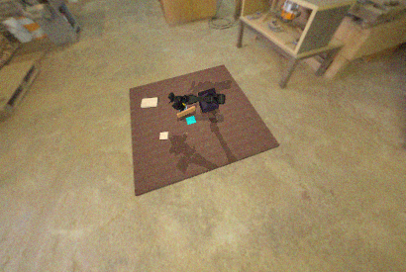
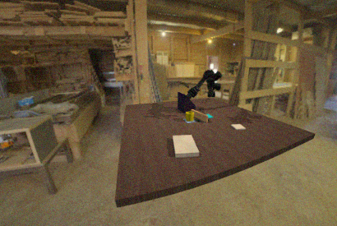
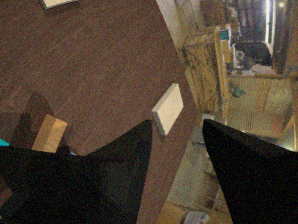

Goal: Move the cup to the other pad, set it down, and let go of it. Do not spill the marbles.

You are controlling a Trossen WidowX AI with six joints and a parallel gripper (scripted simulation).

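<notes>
The yellow cup is 110 mm behind my gripper tip, 130 mm to the right of it and 200 mm below it. The rest, counted from my gripper tip: small wooden block 130 mm behind, 30 mm to the right, 220 mm below; then pale blue pad 110 mm behind, 130 mm to the right, 240 mm below; then cyan pad 150 mm behind, 70 mm to the left, 240 mm below.
</notes>
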